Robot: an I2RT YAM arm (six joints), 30 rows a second.
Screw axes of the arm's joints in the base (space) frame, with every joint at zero. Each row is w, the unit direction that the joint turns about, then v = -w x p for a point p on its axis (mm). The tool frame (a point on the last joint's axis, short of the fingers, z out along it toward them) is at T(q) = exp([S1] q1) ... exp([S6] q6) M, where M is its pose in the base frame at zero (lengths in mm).
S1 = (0, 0, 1, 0, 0, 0)
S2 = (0, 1, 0, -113.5, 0, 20)
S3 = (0, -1, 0, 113.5, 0, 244)
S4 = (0, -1, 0, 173.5, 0, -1)
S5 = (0, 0, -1, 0, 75, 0)
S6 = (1, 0, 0, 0, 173.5, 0)
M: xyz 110.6 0 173.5 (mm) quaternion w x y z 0.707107 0 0.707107 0
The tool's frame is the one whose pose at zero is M.
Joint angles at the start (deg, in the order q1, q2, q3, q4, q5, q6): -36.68 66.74 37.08 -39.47 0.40 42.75
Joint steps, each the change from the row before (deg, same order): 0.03 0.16 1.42 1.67 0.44 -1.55; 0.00 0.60 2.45 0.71 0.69 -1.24; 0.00 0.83 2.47 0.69 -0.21 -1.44; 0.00 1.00 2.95 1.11 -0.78 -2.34; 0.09 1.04 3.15 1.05 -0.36 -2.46; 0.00 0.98 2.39 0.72 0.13 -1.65; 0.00 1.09 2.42 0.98 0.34 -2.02; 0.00 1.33 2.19 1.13 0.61 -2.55
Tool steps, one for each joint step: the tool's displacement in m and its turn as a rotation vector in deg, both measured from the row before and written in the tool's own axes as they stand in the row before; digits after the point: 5 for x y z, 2 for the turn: -0.00719 0.00638 -0.00465 -1.64 -2.47 -1.55; -0.00984 0.00792 -0.00652 -1.14 -2.39 -1.19; -0.00978 0.00817 -0.00547 -1.64 -1.67 -1.38; -0.01215 0.01011 -0.00624 -2.48 -1.96 -2.29; -0.01315 0.01030 -0.00633 -2.15 -2.36 -2.51; -0.01046 0.00687 -0.00351 -1.05 -1.86 -1.64; -0.01121 0.00676 -0.00281 -0.90 -2.15 -2.00; -0.01064 0.00571 -0.00048 -0.42 -2.04 -2.52
